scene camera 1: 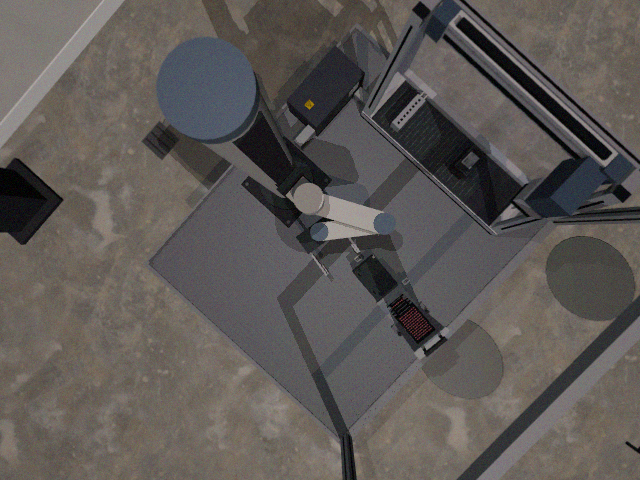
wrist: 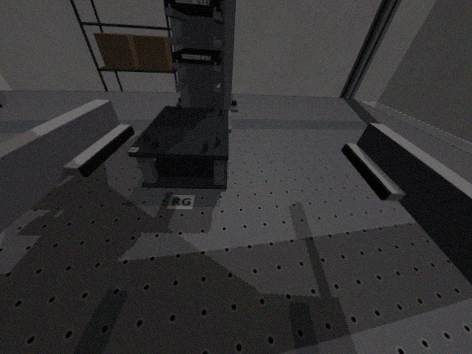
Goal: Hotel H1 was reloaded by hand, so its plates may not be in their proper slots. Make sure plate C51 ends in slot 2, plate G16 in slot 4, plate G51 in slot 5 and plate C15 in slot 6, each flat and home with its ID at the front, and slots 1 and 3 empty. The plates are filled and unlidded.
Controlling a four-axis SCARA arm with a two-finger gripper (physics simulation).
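Frame: origin at the arm's base, x ahead, y left, z up, level; centimetres.
Seen in the pictures: gripper, fingertip midpoint: [scene camera 1: 343, 263] [wrist: 240, 126].
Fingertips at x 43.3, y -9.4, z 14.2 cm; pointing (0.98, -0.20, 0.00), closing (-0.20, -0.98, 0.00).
A point is followed by its place in that frame.
Hotel H1 [scene camera 1: 438, 338] @(x 84.3, y -5.3, z 32.2 cm) [wrist: 227, 45] @(x 81.7, y -13.2, z 16.6 cm) is a dark upright tower behind the regrip stand. From above, a plate with red wells [scene camera 1: 413, 321] @(x 74.8, y -6.9, z 29.5 cm) shows in it. In the wrist view, a plate edge with a pale label [wrist: 199, 57] @(x 69.8, y -6.8, z 15.1 cm) sits in a lower visible slot, and another labelled plate [wrist: 196, 2] @(x 69.8, y -6.8, z 22.1 cm) is cut off at the top edge. The IDs are too blurred to read, and slot numbers cannot be told. My gripper [scene camera 1: 338, 255] @(x 43.3, y -9.4, z 14.2 cm) [wrist: 240, 126] @(x 43.3, y -9.4, z 14.2 cm) is open and empty, short of the stand and apart from the hotel. Its fingers stand wide on either side of the wrist view.
The dark regrip stand [scene camera 1: 374, 277] @(x 58.5, y -4.9, z 7.3 cm) [wrist: 187, 132] @(x 56.4, y -4.6, z 7.3 cm), with a bare top and an "RG" tag [wrist: 181, 202] @(x 48.3, y -3.5, z 1.3 cm) before it, stands between gripper and hotel. A dark box [scene camera 1: 326, 88] @(x -11.2, y 39.7, z 12.7 cm) and a framed conveyor-like bay [scene camera 1: 429, 175] @(x 46.0, y 45.0, z 4.5 cm) lie beyond the arm. A shelf with brown boxes [wrist: 134, 51] stands behind.
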